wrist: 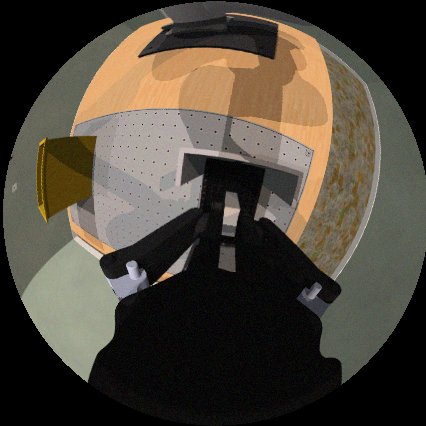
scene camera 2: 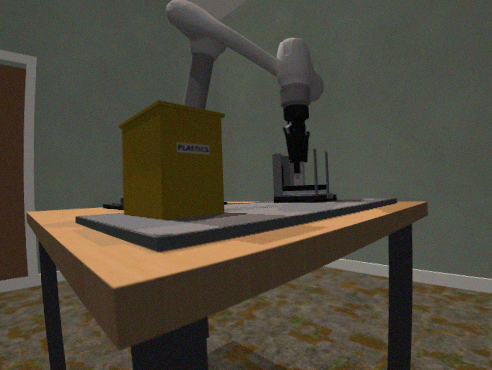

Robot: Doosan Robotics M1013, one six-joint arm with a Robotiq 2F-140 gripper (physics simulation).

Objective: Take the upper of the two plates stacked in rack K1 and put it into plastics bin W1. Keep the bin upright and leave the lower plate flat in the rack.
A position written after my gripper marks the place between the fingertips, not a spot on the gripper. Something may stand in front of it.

I see my gripper (scene camera 2: 299, 185), a yellow plastics bin W1 (scene camera 2: 172, 161), a black plate (wrist: 219, 176) and a grey perforated board (scene camera 2: 184, 240).
The yellow plastics bin W1 is seen too in the wrist view (wrist: 63, 169). My gripper also shows in the wrist view (wrist: 229, 201).
